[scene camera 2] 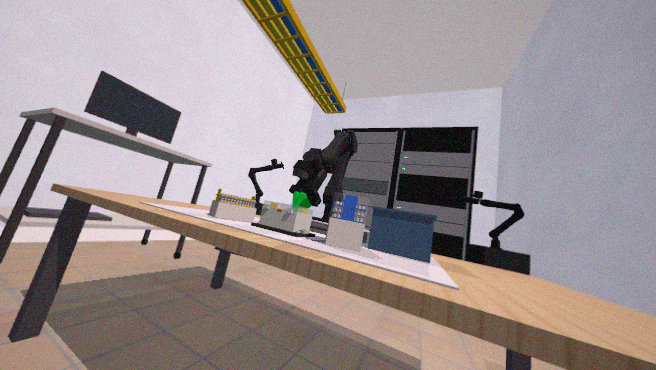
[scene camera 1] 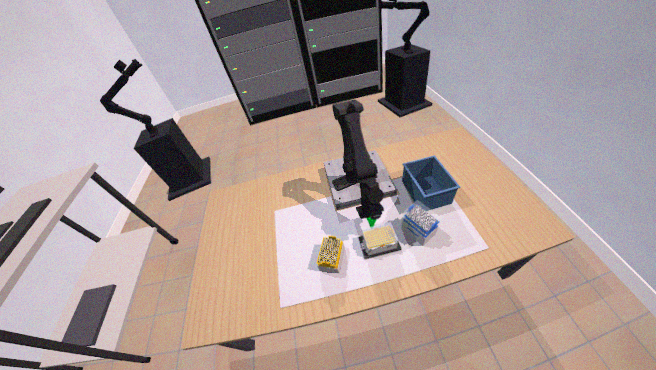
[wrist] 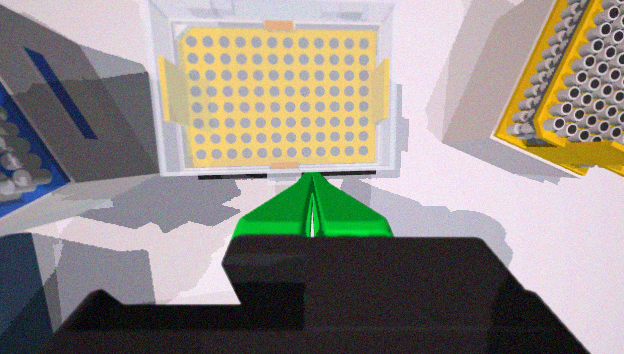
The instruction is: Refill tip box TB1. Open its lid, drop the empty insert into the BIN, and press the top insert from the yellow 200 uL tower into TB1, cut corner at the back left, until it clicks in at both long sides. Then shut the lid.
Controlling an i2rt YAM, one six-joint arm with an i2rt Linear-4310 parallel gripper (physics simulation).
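Tip box TB1 (scene camera 1: 381,241) (scene camera 2: 285,221) stands on a dark base. Its clear lid (wrist: 163,145) is down over the yellow insert (wrist: 280,99), whose holes are empty; the insert's cut corner shows at the upper left in the wrist view. My gripper (scene camera 1: 371,225) (scene camera 2: 301,206) (wrist: 312,177) is shut and empty, with its green fingertips at the lid's edge on the robot side, beside a small clear tab. Contact is unclear. The yellow tower (scene camera 1: 330,251) (scene camera 2: 235,201) (wrist: 595,100) carries an insert full of tips. The blue BIN (scene camera 1: 425,194) (scene camera 2: 402,235) stands at the back right in scene camera 1.
A blue tower with tips (scene camera 1: 421,221) (scene camera 2: 346,209) (wrist: 30,170) stands between TB1 and the BIN, close to both. A white mat (scene camera 1: 300,287) lies under the boxes on the wooden table (scene camera 1: 225,260). The arm's grey base plate (scene camera 1: 345,201) is behind TB1.
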